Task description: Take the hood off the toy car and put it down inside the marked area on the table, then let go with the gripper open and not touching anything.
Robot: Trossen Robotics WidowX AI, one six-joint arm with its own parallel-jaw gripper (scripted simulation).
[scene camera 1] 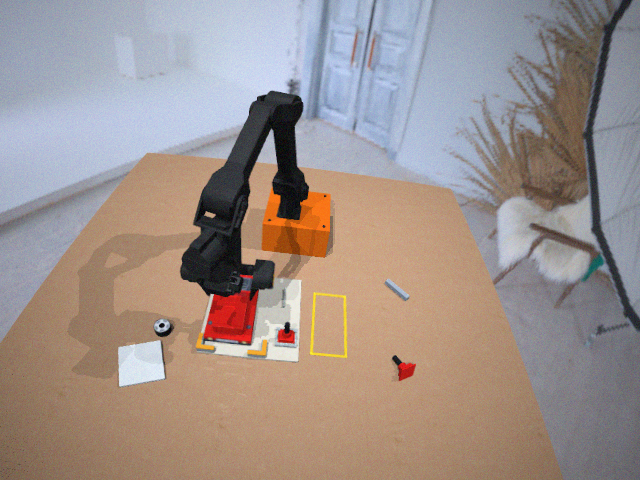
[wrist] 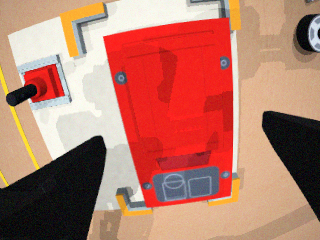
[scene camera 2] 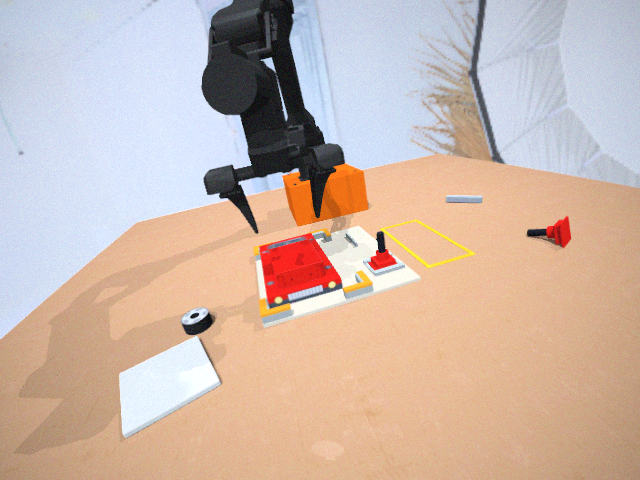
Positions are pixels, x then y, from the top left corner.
Labels:
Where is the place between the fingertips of the gripper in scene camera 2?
287, 225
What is the gripper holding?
Nothing.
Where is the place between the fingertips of the gripper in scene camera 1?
At 229, 297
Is the gripper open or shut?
Open.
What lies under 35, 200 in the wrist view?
The gripper.

